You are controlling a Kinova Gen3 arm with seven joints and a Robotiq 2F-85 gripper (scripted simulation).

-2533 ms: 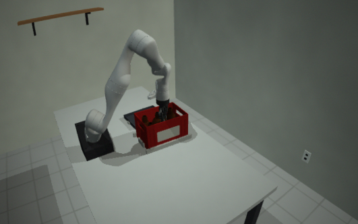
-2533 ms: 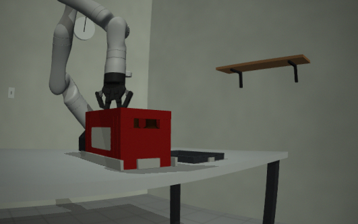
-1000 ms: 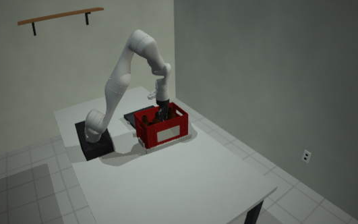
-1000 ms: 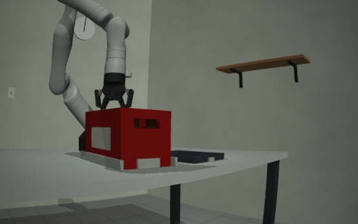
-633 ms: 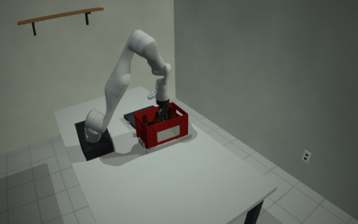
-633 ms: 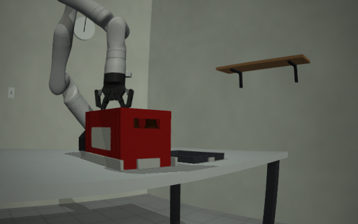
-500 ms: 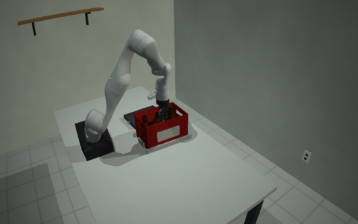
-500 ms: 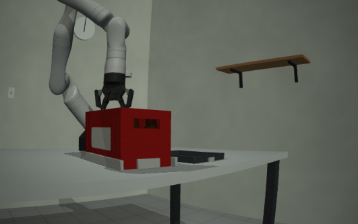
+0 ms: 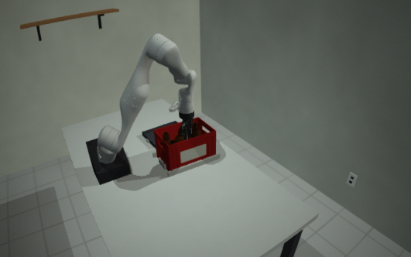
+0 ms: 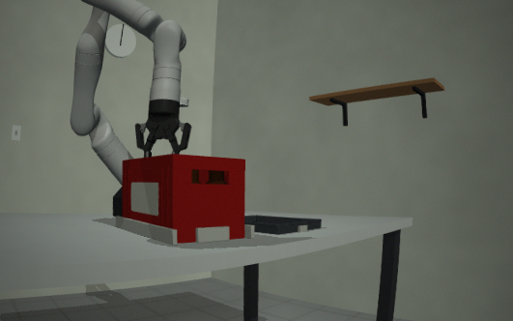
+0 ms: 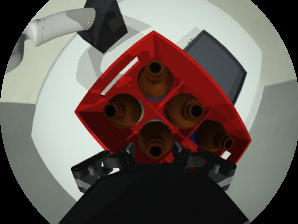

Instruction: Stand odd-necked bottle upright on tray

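Now: the red crate 40 mm to the left of my hand and 80 mm below it. The rest, counted from my hand: dark tray (320 mm to the left, 160 mm below).
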